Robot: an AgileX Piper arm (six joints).
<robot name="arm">
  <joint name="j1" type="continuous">
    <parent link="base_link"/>
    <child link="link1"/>
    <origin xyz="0 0 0.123" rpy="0 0 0"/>
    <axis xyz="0 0 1"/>
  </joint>
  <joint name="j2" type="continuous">
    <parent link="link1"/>
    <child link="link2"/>
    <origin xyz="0 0 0" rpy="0 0 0"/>
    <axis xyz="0 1 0"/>
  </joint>
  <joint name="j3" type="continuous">
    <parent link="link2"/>
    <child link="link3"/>
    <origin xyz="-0.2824 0 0.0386" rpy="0 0 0"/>
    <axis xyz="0 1 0"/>
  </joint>
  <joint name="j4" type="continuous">
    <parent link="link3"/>
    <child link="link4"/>
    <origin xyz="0.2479 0 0.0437" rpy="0 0 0"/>
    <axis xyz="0.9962 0 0.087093"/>
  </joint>
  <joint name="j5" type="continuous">
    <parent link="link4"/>
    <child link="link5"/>
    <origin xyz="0 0 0" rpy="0 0 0"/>
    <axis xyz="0 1 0"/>
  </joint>
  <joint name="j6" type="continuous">
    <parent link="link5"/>
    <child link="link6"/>
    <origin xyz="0.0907 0 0.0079" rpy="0 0 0"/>
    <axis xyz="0.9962 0 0.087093"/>
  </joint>
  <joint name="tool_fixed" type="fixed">
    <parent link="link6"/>
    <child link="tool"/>
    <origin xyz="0 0 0" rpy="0 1.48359 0"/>
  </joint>
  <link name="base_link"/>
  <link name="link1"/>
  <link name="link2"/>
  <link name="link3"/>
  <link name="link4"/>
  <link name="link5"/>
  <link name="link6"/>
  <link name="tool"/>
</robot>
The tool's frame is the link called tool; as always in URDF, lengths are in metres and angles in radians. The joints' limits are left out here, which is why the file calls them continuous.
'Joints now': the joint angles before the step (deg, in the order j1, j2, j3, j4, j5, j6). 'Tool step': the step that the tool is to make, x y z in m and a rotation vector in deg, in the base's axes. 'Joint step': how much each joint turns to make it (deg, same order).
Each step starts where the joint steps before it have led.
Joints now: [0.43, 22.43, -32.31, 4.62, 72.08, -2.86]
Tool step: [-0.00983, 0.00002, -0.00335, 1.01, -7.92, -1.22]
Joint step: [-0.09, -6.04, 2.19, 0.22, -4.17, 1.08]
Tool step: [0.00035, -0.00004, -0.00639, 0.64, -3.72, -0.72]
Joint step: [-0.02, -2.19, 2.30, 0.13, -3.90, 0.58]
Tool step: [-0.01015, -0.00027, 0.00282, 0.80, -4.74, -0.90]
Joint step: [0.00, -4.23, -0.07, -0.13, -0.53, 1.20]
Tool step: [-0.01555, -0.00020, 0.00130, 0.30, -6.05, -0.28]
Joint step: [0.01, -6.08, 0.00, -0.08, 0.00, 0.43]
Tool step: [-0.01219, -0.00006, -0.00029, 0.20, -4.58, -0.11]
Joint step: [-0.01, -4.71, 0.00, 0.00, 0.12, 0.21]
